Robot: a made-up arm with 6 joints.
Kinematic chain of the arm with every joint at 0, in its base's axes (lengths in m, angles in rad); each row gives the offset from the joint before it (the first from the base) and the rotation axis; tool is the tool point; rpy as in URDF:
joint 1: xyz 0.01 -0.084 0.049 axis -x
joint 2: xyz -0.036 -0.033 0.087 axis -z
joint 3: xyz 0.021 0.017 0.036 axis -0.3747 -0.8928 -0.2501
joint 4: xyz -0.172 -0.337 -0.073 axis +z
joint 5: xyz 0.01 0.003 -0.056 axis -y
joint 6: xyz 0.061 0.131 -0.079 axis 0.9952 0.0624 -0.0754
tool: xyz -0.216 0.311 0 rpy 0 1.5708 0
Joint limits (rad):
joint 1: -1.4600..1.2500
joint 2: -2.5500..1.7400
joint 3: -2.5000..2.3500
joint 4: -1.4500..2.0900
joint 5: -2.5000..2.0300
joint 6: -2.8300..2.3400
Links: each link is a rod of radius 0.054 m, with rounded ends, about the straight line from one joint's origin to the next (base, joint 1, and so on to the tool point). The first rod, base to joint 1, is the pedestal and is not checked.
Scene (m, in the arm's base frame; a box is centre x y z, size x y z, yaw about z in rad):
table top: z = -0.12
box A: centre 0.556 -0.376 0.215 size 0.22 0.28 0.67 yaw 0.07
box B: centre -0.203 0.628 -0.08 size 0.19 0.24 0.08 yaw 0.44
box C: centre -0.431 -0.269 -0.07 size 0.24 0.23 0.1 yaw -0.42
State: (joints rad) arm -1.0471 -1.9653 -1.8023 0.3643 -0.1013 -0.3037
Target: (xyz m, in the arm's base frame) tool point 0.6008 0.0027 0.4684
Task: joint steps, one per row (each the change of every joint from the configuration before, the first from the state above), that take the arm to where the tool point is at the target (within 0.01 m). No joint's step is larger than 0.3 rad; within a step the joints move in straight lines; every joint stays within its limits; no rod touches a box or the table.
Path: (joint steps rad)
1: 0.2952 -0.1049 -0.1333 -0.0120 0.2208 -0.1171
2: 0.2953 -0.1049 -0.1333 -0.0120 0.2208 -0.1172
3: 0.2952 -0.1049 -0.1333 -0.0120 0.2208 -0.1171
4: 0.2952 -0.1049 -0.1333 -0.0120 0.2208 -0.1171
5: -0.0460 -0.0413 0.1825 0.1149 -0.2572 -0.0002
6: -0.0460 -0.0412 0.1824 0.1150 -0.2571 -0.0002
7: -0.0459 -0.0413 0.1825 0.1150 -0.2572 -0.0002
8: -0.0460 -0.0413 0.1824 0.1150 -0.2571 -0.0002

